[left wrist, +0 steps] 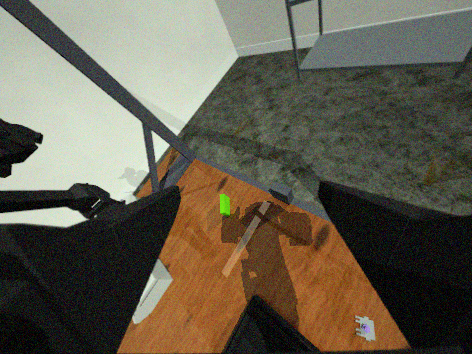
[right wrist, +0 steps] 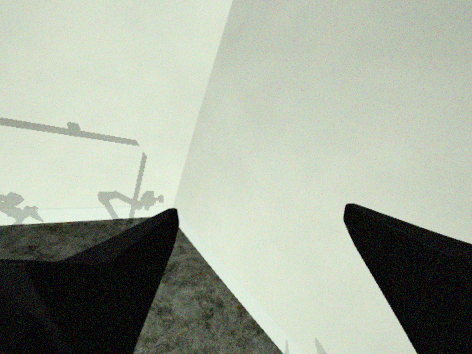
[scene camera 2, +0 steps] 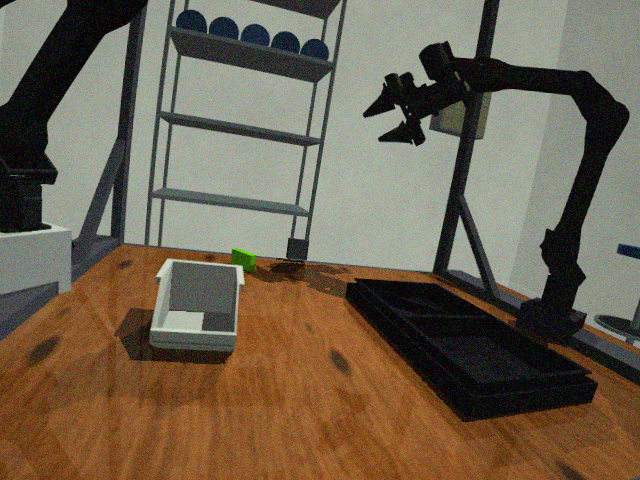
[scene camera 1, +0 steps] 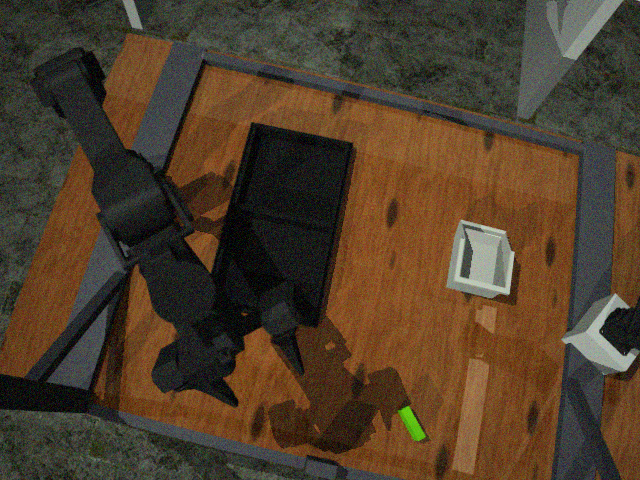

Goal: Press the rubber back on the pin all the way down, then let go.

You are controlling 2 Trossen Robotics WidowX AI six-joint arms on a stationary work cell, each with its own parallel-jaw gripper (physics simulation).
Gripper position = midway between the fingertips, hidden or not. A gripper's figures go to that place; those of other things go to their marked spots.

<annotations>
The left gripper (scene camera 2: 371, 128): 0.84 m from the lens. A black two-compartment tray (scene camera 2: 485, 367) is 0.54 m from the lens. A white bin (scene camera 2: 197, 304) is 0.53 m from the lens.
</annotations>
